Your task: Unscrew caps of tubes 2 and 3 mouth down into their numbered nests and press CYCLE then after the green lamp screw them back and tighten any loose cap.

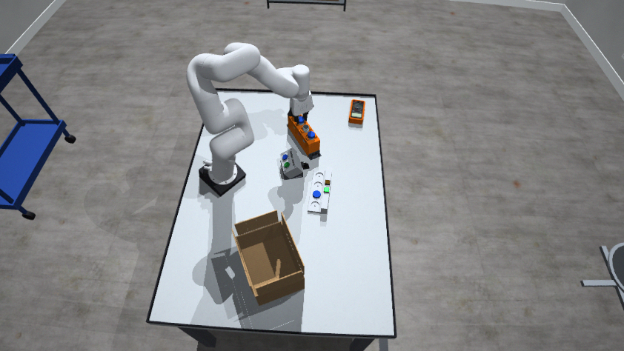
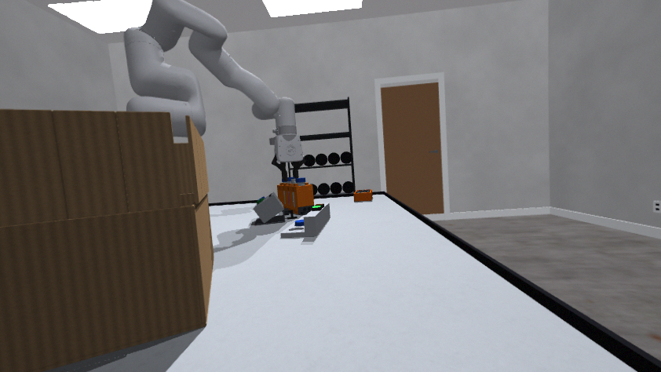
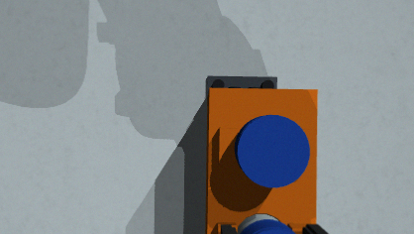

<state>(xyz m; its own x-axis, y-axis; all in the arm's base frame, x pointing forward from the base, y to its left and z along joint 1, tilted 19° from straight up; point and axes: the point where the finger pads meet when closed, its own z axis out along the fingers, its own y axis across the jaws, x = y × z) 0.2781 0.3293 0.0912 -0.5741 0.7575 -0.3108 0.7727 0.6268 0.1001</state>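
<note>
Right now the blue cap is 10 mm below my hand. Also, from my hand: green key 230 mm to the right, 60 mm below, 30 mm behind; then blue key 190 mm to the right, 60 mm below, 50 mm behind; then grey key housing 210 mm to the right, 80 mm below, 20 mm behind.
</note>
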